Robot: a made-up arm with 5 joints. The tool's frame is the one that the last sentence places.
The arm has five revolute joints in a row. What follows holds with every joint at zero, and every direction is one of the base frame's.
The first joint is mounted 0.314 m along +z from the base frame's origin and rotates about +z.
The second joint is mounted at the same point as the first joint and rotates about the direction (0, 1, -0.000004).
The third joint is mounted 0.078 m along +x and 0.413 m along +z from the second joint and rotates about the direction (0, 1, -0.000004).
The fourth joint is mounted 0.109 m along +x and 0.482 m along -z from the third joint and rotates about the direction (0, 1, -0.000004).
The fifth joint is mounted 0.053 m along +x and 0.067 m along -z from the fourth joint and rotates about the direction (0, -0.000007, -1).
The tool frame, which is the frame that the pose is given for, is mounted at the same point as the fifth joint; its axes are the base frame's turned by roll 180, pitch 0 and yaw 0 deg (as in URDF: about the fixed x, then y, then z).
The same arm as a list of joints. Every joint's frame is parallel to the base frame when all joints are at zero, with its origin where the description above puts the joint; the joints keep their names.
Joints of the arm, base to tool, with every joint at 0 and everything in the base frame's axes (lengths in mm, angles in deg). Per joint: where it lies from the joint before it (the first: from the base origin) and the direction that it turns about. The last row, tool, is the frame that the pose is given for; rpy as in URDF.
joint 1: axis 0 0 1 offset 0 0 314
joint 2: axis 0 1 0 offset 0 0 0
joint 3: axis 0 1 0 offset 78 0 413
joint 4: axis 0 1 0 offset 109 0 -482
joint 5: axis 0 0 -1 offset 53 0 -67
tool: offset 0 0 0 rpy 180 0 0

